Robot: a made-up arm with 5 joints. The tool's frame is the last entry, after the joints. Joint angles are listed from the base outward. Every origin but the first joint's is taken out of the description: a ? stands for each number. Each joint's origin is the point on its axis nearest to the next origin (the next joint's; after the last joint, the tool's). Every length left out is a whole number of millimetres.
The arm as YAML. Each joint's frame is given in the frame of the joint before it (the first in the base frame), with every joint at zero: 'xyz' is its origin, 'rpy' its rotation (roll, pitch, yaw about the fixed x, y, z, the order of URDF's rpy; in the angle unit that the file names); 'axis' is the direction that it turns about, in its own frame. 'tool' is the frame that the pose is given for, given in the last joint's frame.
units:
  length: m
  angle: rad
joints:
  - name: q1
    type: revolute
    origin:
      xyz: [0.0, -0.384, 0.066]
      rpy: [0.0, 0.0, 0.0]
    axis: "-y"
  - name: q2
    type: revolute
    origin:
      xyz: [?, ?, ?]
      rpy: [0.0, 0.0, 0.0]
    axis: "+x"
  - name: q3
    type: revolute
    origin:
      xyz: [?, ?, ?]
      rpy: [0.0, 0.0, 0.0]
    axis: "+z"
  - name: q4
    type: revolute
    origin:
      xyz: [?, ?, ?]
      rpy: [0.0, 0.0, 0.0]
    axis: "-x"
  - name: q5
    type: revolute
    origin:
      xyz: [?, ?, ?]
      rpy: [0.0, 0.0, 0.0]
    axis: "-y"
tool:
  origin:
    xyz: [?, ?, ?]
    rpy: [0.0, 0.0, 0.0]
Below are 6 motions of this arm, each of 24 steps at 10 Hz.
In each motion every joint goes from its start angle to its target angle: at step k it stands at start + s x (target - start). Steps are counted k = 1, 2, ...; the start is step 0. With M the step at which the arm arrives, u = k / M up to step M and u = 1 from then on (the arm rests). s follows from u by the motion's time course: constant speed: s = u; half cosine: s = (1 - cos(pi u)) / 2; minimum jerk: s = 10 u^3 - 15 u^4 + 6 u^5.
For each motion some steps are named. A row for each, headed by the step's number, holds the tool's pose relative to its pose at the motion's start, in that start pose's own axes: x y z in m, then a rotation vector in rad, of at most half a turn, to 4 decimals.
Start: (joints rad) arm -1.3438 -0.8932 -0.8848 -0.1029 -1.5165
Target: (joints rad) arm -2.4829 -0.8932 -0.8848 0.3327 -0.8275
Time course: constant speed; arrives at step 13
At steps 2, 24:
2: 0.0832 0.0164 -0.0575 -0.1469 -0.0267 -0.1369
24: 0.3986 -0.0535 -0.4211 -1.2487 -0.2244 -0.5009

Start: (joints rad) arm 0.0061 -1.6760 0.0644 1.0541 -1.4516
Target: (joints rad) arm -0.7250 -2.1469 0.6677 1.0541 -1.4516
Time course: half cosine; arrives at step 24
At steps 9, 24:
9: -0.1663 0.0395 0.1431 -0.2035 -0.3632 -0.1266
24: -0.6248 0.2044 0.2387 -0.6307 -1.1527 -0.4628

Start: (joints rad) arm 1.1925 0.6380 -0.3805 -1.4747 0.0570
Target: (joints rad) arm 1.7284 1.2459 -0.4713 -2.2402 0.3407
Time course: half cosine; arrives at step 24
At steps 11, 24:
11: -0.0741 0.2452 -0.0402 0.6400 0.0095 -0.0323
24: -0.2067 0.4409 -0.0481 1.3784 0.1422 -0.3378

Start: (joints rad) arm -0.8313 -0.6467 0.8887 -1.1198 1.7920
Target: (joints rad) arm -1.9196 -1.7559 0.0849 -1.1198 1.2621
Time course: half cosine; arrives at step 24
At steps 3, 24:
3: -0.0192 -0.0289 -0.0115 -0.0485 0.0389 0.0126
24: -0.6103 -0.4959 0.0191 -0.6170 1.1411 0.6533

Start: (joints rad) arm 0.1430 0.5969 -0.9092 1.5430 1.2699
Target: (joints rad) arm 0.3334 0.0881 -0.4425 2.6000 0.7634
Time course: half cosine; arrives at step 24
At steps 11, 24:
11: 0.0738 -0.1322 0.0289 -0.4579 0.0173 0.4055
24: 0.1694 -0.3340 0.1624 -1.2793 0.1609 0.7298

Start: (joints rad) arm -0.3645 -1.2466 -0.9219 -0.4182 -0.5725
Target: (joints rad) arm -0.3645 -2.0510 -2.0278 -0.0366 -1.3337
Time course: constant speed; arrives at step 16
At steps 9, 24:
9: -0.1279 -0.2746 0.2694 0.0666 -0.1863 -0.5634
24: -0.3310 -0.3507 0.3709 0.4257 -0.3545 -0.7748

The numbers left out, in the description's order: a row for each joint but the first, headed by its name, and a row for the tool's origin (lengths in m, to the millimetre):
q2: 0.451 0.0 0.11
q3: 0.0 -0.059 -0.083
q4: 0.312 0.05 0.0
q5: 0.0 0.015 -0.118
tool: 0.216 0.0 -0.112

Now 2 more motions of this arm.
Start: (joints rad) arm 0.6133 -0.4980 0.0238 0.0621 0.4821
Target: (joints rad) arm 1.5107 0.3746 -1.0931 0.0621 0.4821
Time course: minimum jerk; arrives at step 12
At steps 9, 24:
9: -0.1464 -0.5364 0.3628 0.4923 -0.3459 -1.3914
24: -0.1824 -0.5357 0.3726 0.6063 -0.3368 -1.4977

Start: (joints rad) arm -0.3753 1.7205 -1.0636 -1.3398 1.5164
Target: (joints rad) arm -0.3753 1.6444 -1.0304 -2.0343 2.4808
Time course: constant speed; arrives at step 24
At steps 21, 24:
21: 0.0009 -0.0474 0.1908 -0.1580 -0.7862 -0.5712
24: -0.0130 -0.0488 0.2165 -0.2227 -0.8869 -0.6449

